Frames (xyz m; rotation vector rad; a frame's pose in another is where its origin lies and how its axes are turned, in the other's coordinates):
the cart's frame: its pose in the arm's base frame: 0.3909 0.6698 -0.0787 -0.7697 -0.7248 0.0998
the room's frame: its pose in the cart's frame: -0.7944 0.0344 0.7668 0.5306 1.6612 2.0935
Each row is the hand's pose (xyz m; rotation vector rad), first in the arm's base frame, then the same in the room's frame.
Working: the arm's base frame: its pose in the room's frame: -0.6472 -0.7587 -0.5447 0.5012 -1.8253 -1.2665

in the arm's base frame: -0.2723 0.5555 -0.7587 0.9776 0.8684 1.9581
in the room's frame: 0.1967 -0.7672 -0.0488 -0.3311 -1.0690 1.0504
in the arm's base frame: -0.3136 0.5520 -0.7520 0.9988 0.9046 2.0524
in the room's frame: 0.2144 -0.7354 -0.0697 -0.3767 -0.9977 1.1250
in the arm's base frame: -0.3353 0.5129 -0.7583 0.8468 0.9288 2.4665
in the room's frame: 0.2267 -0.7395 -0.1130 -0.6856 -0.7213 1.2422
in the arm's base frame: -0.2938 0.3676 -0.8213 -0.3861 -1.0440 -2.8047
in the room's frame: 0.2350 -0.8645 -0.2184 -1.0368 -0.1357 1.3121
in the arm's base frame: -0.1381 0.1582 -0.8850 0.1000 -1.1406 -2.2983
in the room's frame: 0.1704 -1.0977 -0.3350 -1.1024 0.5300 1.2820
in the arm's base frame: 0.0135 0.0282 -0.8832 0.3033 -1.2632 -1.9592
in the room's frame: 0.0654 -1.2582 -0.3908 -1.0063 0.9099 1.2205
